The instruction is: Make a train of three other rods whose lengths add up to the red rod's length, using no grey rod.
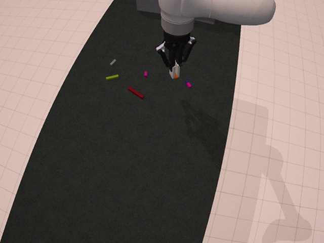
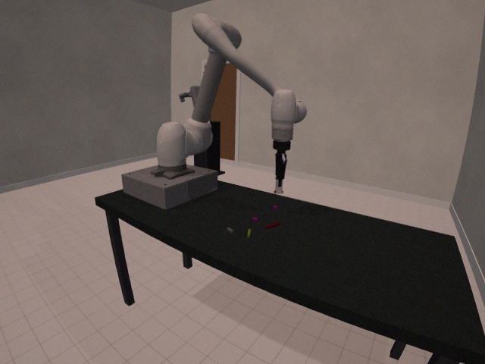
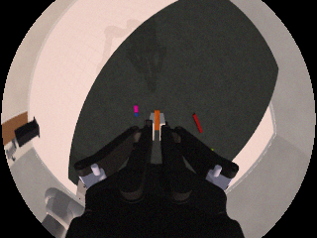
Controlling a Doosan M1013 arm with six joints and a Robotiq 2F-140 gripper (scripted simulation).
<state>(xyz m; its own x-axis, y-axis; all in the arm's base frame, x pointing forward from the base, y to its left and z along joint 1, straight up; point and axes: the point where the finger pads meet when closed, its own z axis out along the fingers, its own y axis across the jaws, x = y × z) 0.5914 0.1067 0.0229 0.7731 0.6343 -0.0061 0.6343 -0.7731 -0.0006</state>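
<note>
Right now the blue rod is 130 mm below my hand, 50 mm behind it and 40 mm to the left of it. Also, from my hand: red rod 130 mm to the right, 130 mm below, 50 mm ahead; then lime rod 240 mm to the right, 130 mm below, 10 mm ahead; then orange rod 30 mm below.
</note>
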